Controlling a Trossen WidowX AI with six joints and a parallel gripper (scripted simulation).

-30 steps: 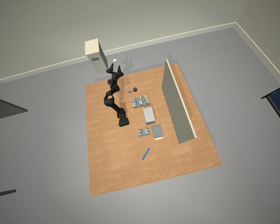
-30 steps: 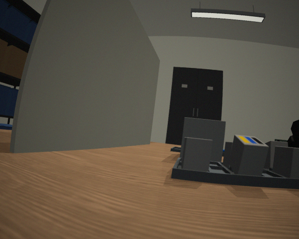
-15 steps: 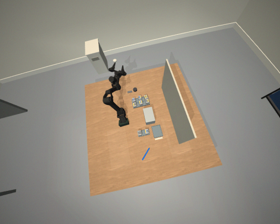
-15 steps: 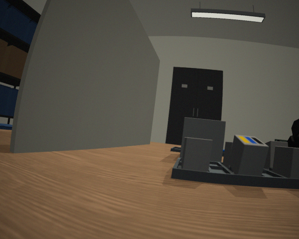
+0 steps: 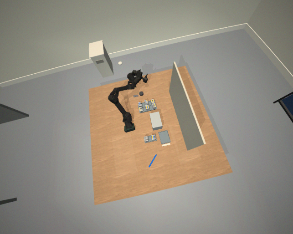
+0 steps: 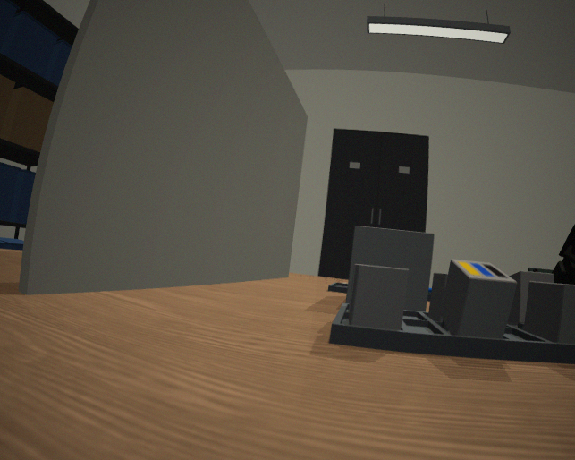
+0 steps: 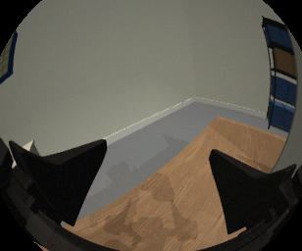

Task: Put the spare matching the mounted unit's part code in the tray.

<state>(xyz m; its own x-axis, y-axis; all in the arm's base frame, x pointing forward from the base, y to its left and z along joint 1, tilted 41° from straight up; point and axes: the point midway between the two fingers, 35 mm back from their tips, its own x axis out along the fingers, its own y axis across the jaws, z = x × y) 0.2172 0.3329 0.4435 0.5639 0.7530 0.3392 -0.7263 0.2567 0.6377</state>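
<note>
The grey spare is 80 mm behind my gripper tip, 390 mm to the right of it and 140 mm below it. Also, from my gripper tip: black disc: 60 mm behind, 160 mm to the right, 180 mm below; mounted unit: 70 mm ahead, 530 mm to the right, 140 mm below; tall panel: 310 mm ahead, 510 mm to the right, 30 mm above.
</note>
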